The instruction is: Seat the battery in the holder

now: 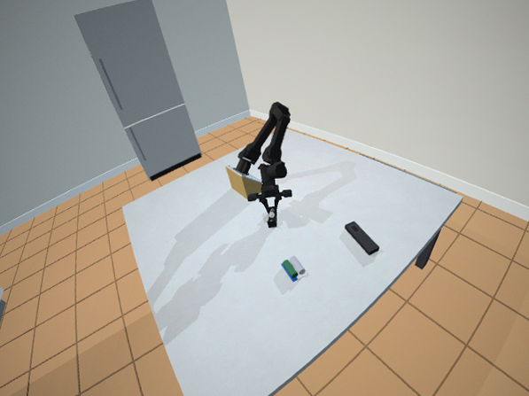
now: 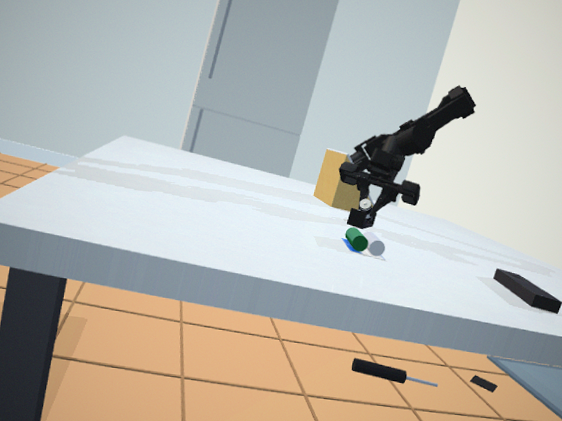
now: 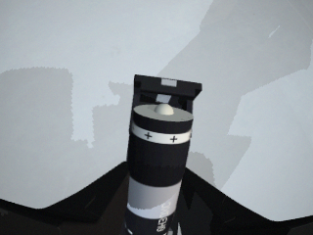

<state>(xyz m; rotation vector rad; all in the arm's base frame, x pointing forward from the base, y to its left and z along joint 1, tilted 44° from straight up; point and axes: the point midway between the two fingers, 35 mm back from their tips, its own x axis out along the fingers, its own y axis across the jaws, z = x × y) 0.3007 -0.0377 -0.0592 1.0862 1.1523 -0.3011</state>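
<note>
Now: gripper tip 1 cm below the battery. The rest, counted from my gripper tip: black remote-like bar: 36 cm ahead, 13 cm to the left, 1 cm below; then screwdriver: 31 cm ahead, 22 cm below, 2 cm to the right.
</note>
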